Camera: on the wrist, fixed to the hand. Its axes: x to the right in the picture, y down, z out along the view.
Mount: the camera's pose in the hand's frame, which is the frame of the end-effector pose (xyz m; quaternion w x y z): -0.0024 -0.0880 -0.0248 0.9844 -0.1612 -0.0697 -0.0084
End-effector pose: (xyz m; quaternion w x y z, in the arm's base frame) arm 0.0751 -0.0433 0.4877 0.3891 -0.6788 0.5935 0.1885
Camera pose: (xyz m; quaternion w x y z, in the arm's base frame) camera 0.1533 -0.0610 0.5317 0.3166 -0.7228 0.5211 0.3253
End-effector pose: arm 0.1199 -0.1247 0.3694 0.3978 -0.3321 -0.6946 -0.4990
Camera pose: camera 0.0510 -0.1734 0.3341 0.2855 -0.4200 -0.6339 -0.5834
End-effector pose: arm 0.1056 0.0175 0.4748 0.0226 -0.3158 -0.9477 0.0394
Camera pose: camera 0.0567 -0.0526 0.5073 0.0944 0.3038 0.9435 0.0922
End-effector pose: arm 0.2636 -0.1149 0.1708 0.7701 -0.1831 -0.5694 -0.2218
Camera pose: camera 0.2343 -0.2013 0.1640 0.6870 -0.3151 -0.5800 -0.3038
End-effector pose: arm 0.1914 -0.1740 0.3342 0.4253 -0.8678 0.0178 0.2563
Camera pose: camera 0.2219 -0.1369 0.4120 0.2822 -0.9051 -0.0607 0.3121
